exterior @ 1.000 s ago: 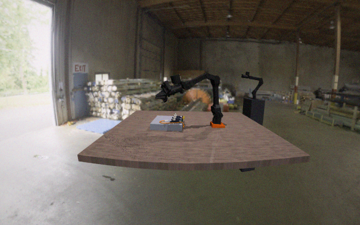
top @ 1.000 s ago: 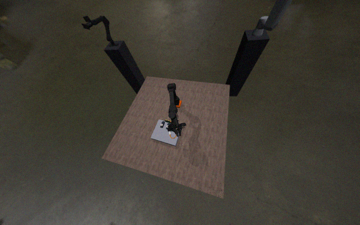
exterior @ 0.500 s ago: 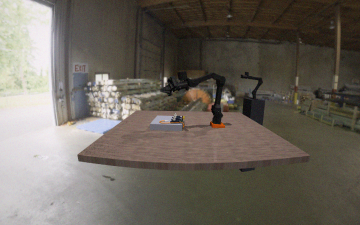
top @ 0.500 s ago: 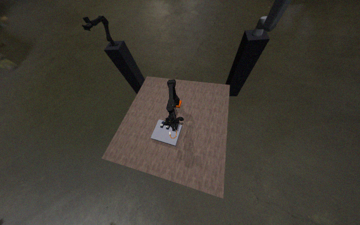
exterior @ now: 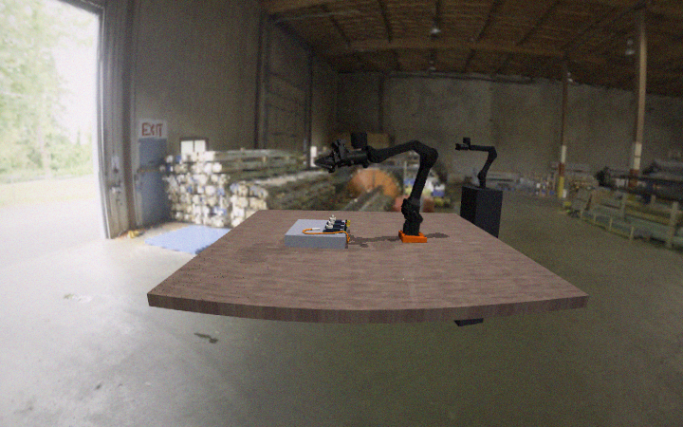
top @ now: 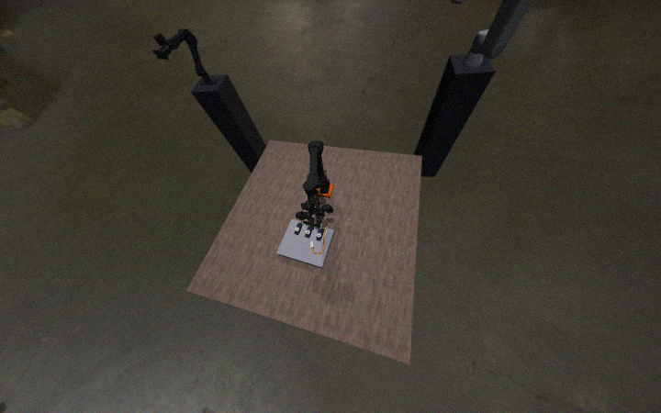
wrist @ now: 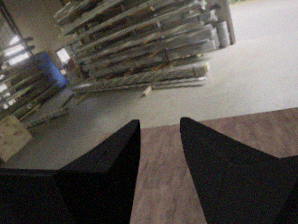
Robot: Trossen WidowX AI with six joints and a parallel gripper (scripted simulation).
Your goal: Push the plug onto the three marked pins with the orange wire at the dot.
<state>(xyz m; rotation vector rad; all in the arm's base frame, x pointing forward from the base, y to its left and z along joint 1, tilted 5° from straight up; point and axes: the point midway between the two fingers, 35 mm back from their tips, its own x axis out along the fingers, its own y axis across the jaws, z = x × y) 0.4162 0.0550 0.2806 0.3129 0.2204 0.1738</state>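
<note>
Right now my gripper tip is 26 cm above the red marked band, 14 cm past it and 8 cm to the left of it. Also, from my gripper tip: grey printed holder (31 cm below, 13 cm to the right, 2 cm ahead).
</note>
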